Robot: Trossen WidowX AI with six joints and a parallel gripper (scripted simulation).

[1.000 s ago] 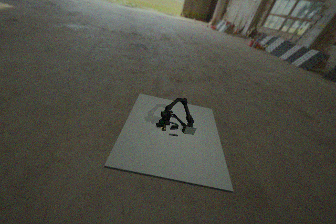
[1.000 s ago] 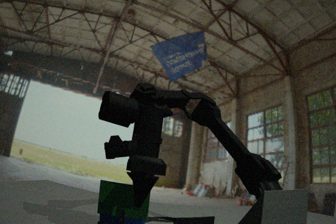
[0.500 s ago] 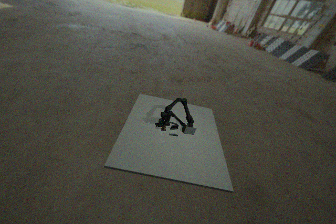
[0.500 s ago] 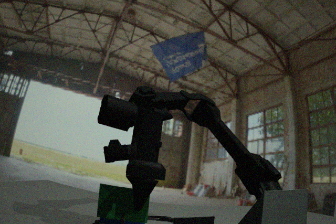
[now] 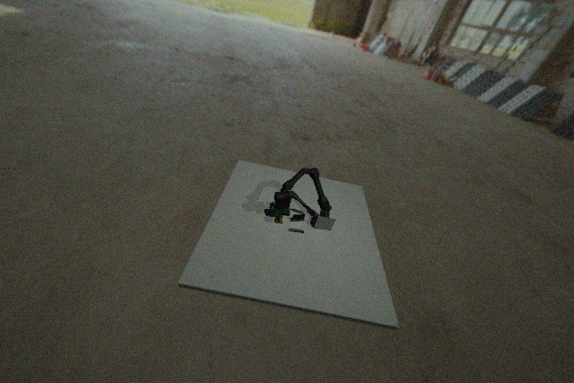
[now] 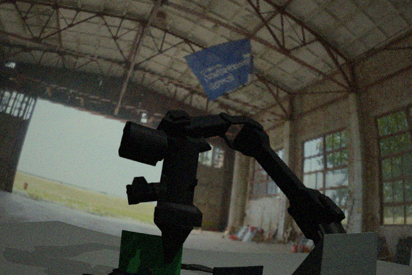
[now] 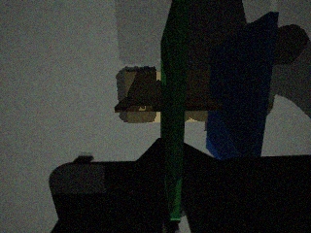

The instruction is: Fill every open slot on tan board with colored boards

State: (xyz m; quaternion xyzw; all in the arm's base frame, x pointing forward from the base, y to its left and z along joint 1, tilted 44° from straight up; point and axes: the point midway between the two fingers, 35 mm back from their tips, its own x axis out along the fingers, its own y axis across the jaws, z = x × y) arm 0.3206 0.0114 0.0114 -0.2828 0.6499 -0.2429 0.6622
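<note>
The green board is 3 cm ahead of my gripper tip. The rest, counted from my gripper tip: tan board: 3 cm ahead, 2 cm to the right, 4 cm below; dark flat piece: 13 cm behind, 1 cm to the right, 4 cm below; blue board: 3 cm ahead, 5 cm to the right, 2 cm below.
</note>
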